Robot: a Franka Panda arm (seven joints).
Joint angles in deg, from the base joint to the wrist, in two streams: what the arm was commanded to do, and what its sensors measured. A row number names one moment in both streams.
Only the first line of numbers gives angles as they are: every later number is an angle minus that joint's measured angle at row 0.
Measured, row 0:
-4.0, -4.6, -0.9, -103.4, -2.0, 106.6, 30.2
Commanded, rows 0 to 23:
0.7, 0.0, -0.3, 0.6, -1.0, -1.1, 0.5
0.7, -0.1, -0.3, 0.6, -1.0, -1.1, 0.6
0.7, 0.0, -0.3, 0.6, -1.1, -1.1, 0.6
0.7, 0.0, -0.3, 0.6, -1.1, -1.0, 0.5
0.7, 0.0, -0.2, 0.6, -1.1, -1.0, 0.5
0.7, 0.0, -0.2, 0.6, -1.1, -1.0, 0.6
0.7, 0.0, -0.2, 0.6, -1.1, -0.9, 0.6
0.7, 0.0, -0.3, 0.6, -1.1, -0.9, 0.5
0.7, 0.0, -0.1, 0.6, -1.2, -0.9, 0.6
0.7, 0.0, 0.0, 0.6, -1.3, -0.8, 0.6
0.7, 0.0, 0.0, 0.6, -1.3, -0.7, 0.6
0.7, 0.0, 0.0, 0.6, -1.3, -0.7, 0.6
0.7, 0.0, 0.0, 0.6, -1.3, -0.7, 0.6
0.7, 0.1, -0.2, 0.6, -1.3, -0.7, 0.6
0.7, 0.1, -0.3, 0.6, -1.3, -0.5, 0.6
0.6, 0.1, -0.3, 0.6, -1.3, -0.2, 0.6
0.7, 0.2, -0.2, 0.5, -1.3, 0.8, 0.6
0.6, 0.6, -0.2, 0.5, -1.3, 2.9, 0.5
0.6, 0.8, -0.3, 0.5, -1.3, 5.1, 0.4
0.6, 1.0, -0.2, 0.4, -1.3, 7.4, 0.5
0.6, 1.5, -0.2, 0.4, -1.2, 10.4, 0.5
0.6, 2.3, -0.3, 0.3, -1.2, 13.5, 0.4
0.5, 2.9, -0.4, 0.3, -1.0, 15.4, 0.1
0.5, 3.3, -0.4, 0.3, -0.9, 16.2, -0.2
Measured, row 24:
0.1, 1.5, -0.1, 0.0, -0.1, 11.7, 0.0
